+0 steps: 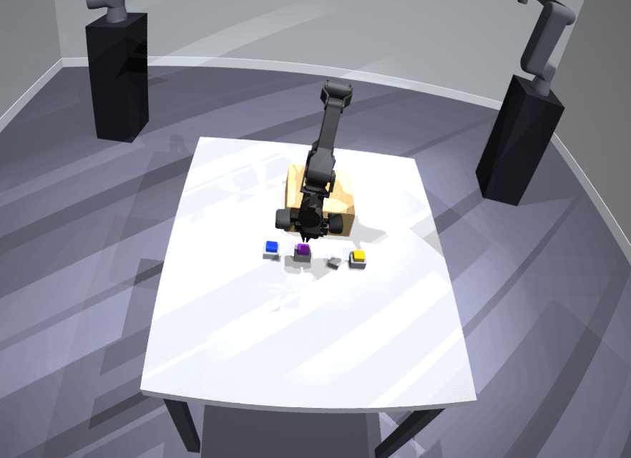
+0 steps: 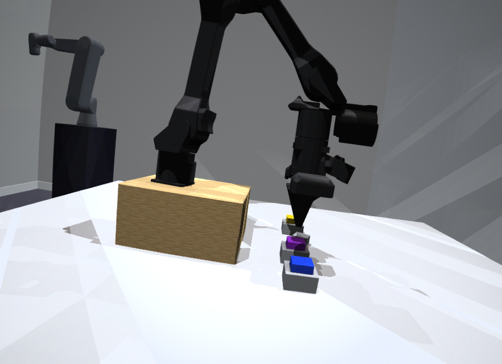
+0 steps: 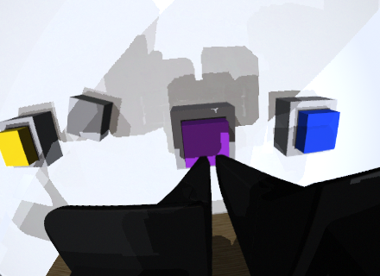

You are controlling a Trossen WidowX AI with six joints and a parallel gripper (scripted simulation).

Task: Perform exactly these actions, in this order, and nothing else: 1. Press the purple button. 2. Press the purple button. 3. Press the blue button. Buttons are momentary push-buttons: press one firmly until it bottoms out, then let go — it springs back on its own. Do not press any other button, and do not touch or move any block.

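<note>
The purple button lies 3 cm below my gripper tip. Round my gripper tip: yellow button: 17 cm to the left, 3 cm below, 1 cm behind; then blue button: 9 cm to the right, 3 cm below, 1 cm ahead; then grey block: 10 cm to the left, 5 cm below, 1 cm ahead.
</note>
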